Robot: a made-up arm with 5 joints.
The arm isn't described. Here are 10 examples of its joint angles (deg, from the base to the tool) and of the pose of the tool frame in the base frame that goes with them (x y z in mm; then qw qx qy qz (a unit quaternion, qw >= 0)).
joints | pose
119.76 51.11 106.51 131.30 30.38 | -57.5 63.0 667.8 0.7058 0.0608 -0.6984 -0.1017
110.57 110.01 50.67 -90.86 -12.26 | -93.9 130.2 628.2 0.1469 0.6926 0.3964 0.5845
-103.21 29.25 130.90 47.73 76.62 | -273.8 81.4 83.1 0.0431 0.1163 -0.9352 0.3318
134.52 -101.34 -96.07 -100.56 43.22 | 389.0 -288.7 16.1 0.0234 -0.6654 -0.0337 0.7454
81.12 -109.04 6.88 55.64 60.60 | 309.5 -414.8 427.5 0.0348 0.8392 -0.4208 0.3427
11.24 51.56 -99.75 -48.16 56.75 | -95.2 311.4 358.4 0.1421 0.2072 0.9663 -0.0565
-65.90 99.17 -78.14 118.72 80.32 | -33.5 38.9 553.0 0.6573 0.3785 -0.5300 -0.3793
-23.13 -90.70 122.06 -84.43 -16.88 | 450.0 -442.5 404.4 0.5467 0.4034 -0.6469 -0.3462
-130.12 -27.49 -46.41 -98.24 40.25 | 435.0 -315.6 348.1 0.6182 -0.2947 -0.3800 -0.6217
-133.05 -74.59 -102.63 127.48 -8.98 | 271.5 -342.1 489.6 0.4271 -0.4993 0.2835 -0.6985
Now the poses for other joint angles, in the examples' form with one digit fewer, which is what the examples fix.
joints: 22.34 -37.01 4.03 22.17 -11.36
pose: 578 -215 354 0.654 -0.634 0.376 0.170
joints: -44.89 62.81 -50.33 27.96 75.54
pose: 41 -170 615 0.434 0.011 -0.625 -0.649
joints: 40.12 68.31 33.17 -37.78 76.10
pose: -18 -95 679 0.183 0.494 0.593 0.610
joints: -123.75 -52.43 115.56 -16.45 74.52
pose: 183 -216 -188 0.701 -0.633 0.313 0.099
